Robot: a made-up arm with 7 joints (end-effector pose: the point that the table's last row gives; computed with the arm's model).
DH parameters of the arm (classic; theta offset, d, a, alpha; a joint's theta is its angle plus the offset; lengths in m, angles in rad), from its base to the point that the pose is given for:
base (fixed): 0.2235 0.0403 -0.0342 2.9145
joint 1: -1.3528 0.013 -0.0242 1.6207
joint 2: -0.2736 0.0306 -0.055 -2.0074
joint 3: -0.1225 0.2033 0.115 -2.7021
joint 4: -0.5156 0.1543 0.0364 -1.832
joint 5: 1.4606 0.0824 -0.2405 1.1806
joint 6: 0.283 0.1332 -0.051 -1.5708
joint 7: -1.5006 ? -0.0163 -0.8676
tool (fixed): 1.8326 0.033 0 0
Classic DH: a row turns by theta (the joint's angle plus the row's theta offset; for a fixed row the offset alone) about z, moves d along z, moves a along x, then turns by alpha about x.
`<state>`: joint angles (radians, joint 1 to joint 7).
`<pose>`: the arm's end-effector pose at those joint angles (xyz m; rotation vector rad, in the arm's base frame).
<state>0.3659 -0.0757 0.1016 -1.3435 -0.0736 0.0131 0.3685</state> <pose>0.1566 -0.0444 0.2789 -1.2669 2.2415 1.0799</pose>
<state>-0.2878 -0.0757 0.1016 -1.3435 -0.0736 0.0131 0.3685</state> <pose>0.1689 0.0927 0.2486 2.0087 -1.9493 -1.3484</pose>
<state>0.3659 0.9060 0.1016 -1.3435 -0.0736 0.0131 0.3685</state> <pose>0.2257 0.1078 0.1279 1.0851 -2.5982 -0.1579</pose>
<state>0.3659 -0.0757 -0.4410 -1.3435 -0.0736 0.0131 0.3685</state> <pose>0.1064 0.1285 0.2419 -1.9738 2.2220 0.9472</pose>
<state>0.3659 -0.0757 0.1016 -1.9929 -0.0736 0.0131 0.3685</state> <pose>0.1117 -0.1320 0.2631 -0.4147 2.3730 0.9500</pose>
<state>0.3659 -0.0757 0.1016 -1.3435 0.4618 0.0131 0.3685</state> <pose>0.2500 -0.1222 0.1938 -0.9065 2.2524 1.7378</pose>
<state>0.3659 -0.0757 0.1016 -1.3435 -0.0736 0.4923 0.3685</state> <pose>0.1673 -0.0411 0.2183 -1.1779 1.7431 1.4245</pose>
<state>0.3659 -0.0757 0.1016 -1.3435 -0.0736 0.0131 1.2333</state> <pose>0.1491 -0.0459 0.3028 0.7954 -2.1152 -1.7252</pose>
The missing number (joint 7, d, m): -0.1464
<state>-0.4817 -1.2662 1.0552 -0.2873 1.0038 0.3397 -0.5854</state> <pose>0.3441 0.1178 -0.0450 -0.1442 0.3571 2.6431</pose>
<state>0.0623 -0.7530 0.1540 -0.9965 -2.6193 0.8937 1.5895</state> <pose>-0.1237 0.0891 -0.0074 -2.1725 1.2798 -0.3561</pose>
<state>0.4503 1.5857 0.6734 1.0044 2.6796 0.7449 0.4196</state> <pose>-0.0039 -0.2706 -0.0306 -1.8300 -1.5410 0.1641</pose>
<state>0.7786 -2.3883 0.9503 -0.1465 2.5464 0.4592 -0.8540</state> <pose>0.1245 -0.0409 0.2615 -1.0072 -0.7148 2.4757</pose>
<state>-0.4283 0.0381 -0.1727 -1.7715 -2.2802 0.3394 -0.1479</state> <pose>-0.2409 0.0561 -0.0455 -2.0455 -0.3646 -0.8075</pose>
